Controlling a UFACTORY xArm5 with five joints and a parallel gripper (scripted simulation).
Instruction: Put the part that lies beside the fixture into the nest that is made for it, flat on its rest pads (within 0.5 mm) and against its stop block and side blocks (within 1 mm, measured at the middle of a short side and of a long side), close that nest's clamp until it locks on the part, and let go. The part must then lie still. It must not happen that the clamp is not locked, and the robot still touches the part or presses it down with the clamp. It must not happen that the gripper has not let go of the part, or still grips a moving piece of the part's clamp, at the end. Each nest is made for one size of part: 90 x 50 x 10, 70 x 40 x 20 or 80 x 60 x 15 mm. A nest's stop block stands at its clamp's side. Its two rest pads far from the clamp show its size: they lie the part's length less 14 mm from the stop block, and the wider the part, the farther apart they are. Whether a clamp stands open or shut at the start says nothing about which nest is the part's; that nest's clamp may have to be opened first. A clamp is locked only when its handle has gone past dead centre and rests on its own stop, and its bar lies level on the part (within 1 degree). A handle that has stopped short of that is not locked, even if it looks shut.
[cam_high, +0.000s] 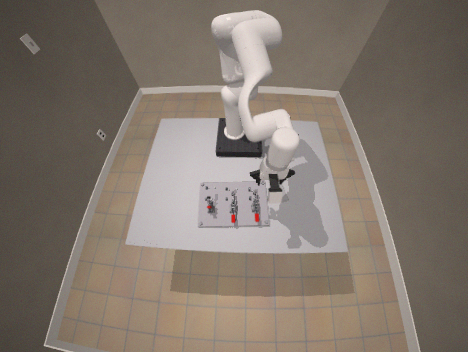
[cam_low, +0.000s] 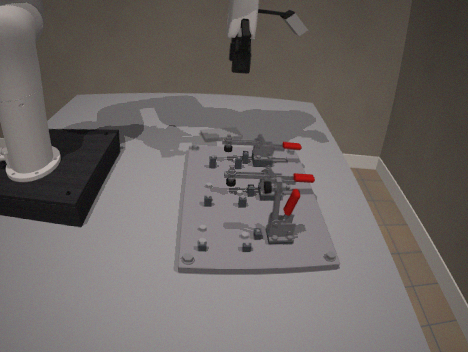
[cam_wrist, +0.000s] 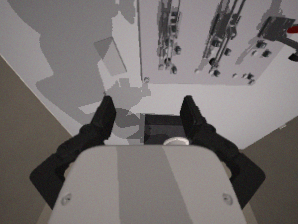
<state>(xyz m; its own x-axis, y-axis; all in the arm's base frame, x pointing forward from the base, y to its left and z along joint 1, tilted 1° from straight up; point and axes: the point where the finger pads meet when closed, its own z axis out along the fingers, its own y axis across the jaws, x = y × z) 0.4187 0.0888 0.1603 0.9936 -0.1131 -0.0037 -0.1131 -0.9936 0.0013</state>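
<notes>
Right now the grey block part is 1 cm behind my hand, 10 cm to the left of it and 21 cm below it. The rest, counted from my hand: grey fixture plate: 1 cm ahead, 16 cm to the right, 21 cm below.
</notes>
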